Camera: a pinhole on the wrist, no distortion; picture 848 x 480 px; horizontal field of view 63.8 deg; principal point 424.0 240.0 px. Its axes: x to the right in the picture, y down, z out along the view. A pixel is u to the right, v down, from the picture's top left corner.
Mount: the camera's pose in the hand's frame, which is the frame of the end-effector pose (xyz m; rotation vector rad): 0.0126 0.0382 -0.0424 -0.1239 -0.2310 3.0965
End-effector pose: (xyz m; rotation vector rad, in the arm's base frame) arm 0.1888 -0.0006 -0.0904 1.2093 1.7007 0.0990
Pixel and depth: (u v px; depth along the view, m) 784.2 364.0 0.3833
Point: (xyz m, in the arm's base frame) 0.3667 -0.3435 -0.1386
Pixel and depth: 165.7 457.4 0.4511
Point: 0.3668 -0.1578 -0.4781
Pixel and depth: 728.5 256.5 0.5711
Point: 0.5278 -0.4625 -0.1710
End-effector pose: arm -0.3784 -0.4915 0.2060 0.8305 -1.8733 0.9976
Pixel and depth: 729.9 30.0 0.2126
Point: -0.4598 -0.5882 0.0383
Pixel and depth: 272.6 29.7 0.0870
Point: -0.4494 -0.5144 0.1960
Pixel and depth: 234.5 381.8 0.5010
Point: -0.4670 -0.9646 0.1977
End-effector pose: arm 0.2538 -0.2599 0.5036 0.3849 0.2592 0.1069
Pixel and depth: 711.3 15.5 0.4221
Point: 0.1621 -0.3141 0.9354
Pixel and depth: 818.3 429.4 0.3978
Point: 0.1026 -0.5218 0.7975
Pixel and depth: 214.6 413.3 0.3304
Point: 0.4153 -0.4363 0.6960
